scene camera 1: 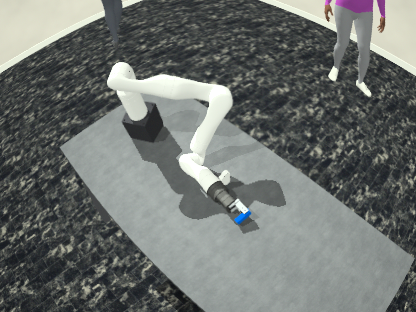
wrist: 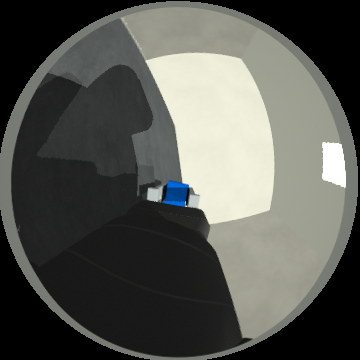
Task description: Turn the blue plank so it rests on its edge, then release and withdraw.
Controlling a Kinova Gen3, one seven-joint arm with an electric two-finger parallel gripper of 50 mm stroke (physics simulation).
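Observation:
The blue plank [scene camera 1: 242,217] [wrist: 176,193] is held at the fingertips of my gripper [scene camera 1: 242,212] [wrist: 176,191]. In the wrist view the two pale fingers stand on either side of the plank, and the gripper is shut on it. In the scene view the arm's wrist is tilted low over the table, and the plank's shadow lies just beside it on the grey surface. Whether the plank's lower edge touches the table cannot be told. The far finger is partly hidden in the scene view.
The grey table [scene camera 1: 310,240] carries the arm's black base [scene camera 1: 143,123] at its back left. Shadows of the arm fall around the gripper. Two people stand on the dark floor beyond the table, one in a magenta top [scene camera 1: 354,5] and one in dark trousers [scene camera 1: 113,20].

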